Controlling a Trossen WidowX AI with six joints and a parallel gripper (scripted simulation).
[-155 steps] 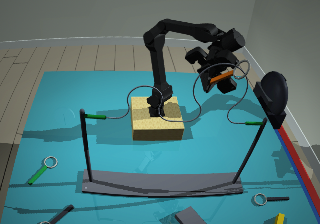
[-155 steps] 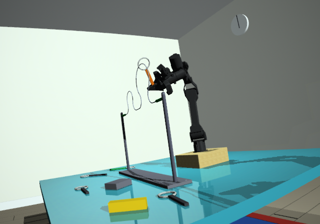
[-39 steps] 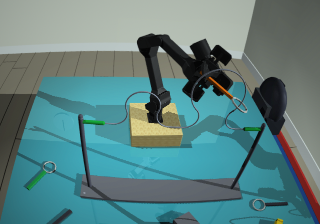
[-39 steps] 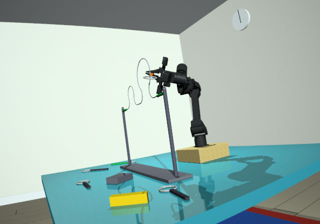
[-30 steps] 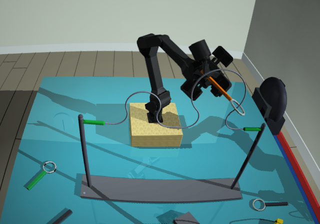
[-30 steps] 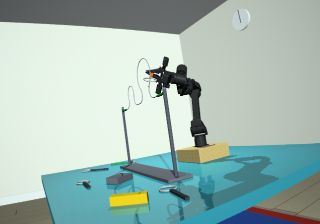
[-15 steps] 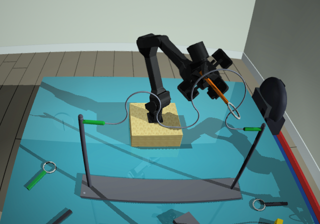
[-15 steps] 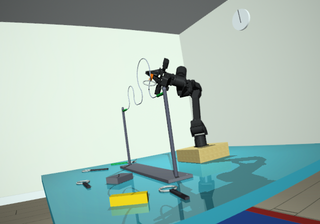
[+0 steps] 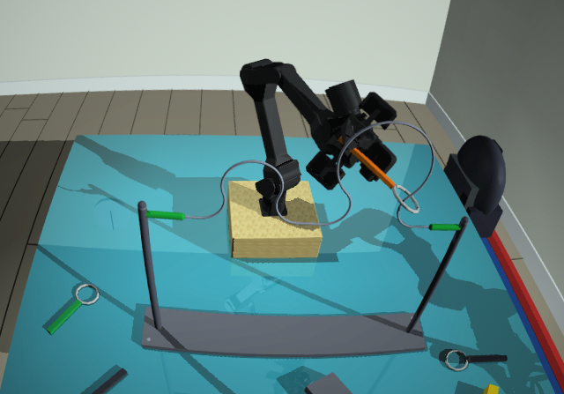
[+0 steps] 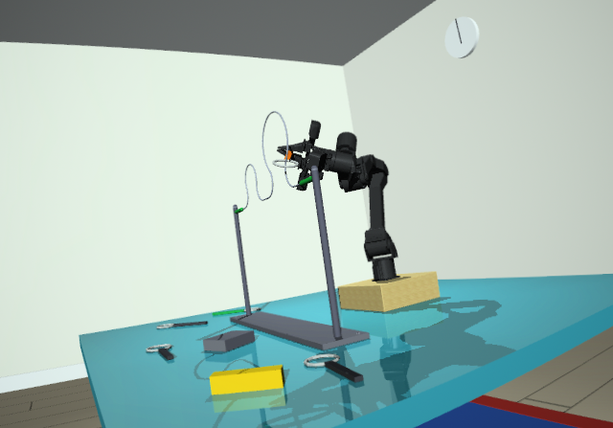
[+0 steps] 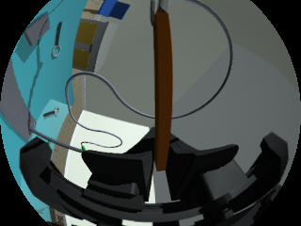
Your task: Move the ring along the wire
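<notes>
Now: the ring with orange handle 20 mm ahead of my gripper tip, 80 mm to the left of it and 50 mm below it. From my gripper tip the other things lie so: grey block (210 mm ahead, 30 mm to the left, 460 mm below); yellow block (320 mm ahead, 380 mm to the left, 460 mm below).
</notes>
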